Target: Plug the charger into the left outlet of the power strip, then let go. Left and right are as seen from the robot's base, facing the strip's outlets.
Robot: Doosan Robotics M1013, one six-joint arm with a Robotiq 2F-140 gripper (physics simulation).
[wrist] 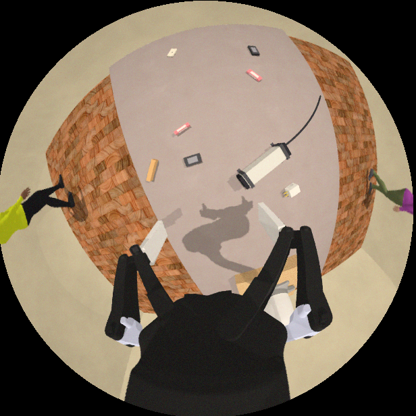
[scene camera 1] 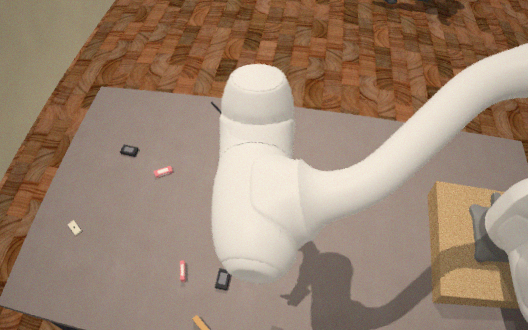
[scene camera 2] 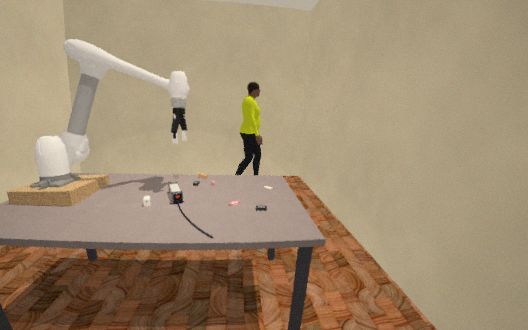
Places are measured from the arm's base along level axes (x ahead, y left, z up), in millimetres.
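Pixels of known places: gripper, fingertip midpoint: [scene camera 2: 179, 142]; arm's base, link origin: [scene camera 1: 498, 235] [scene camera 2: 57, 183].
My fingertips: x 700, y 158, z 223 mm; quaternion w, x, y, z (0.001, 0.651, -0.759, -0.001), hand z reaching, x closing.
Note:
Ahead of a thing's pixels: the offset from my fingertips to its top centre. "pt": to the spot under its first point. Level surfaces: height alone.
The white charger {dx -125, dy -286, dz -250 mm} [scene camera 2: 146, 201] [wrist: 292, 190] lies on the table; its brass prongs show in the wrist view, pointing left. The power strip {pt dx +25, dy -275, dz -235 mm} [scene camera 2: 175, 193] [wrist: 264, 165], a long cream block with black ends, lies beside it, with a black cable running from one end. Its outlets cannot be made out. In scene camera 1 the arm hides the charger and strip; part of the cable {pt dx +223, dy -593, dz -284 mm} [scene camera 1: 216, 107] shows. My gripper [scene camera 2: 179, 140] [wrist: 209, 220] is open and empty, pointing down high above the table, apart from charger and strip.
On the table {dz -290 mm} [scene camera 1: 150, 215] [scene camera 2: 115, 225] [wrist: 220, 95] lie two black devices [wrist: 253, 50] [wrist: 193, 160], two red-and-white pieces [wrist: 254, 75] [wrist: 182, 129], an orange block [wrist: 152, 170] and a cream plate [wrist: 172, 52]. The arm stands on a wooden base [scene camera 1: 450, 292]. Two people stand beyond the table.

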